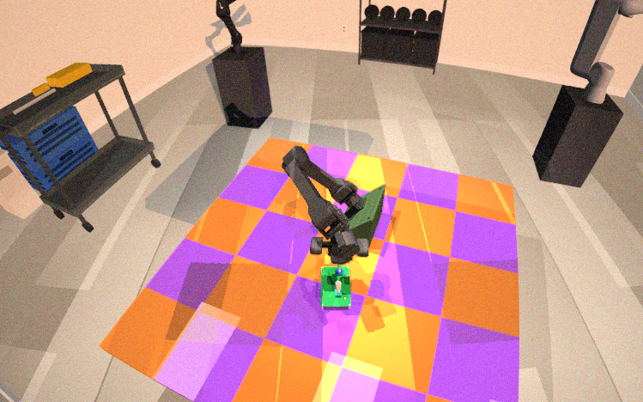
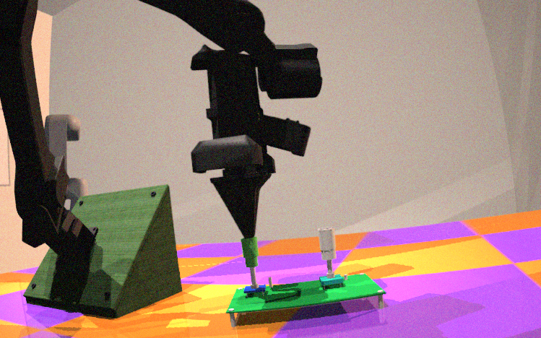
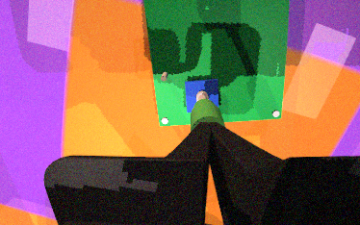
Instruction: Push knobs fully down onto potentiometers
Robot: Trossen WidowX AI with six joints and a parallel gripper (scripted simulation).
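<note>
My gripper tip is 8 cm short of the white knob, 2 cm to the right of it and 1 cm above it.
</note>
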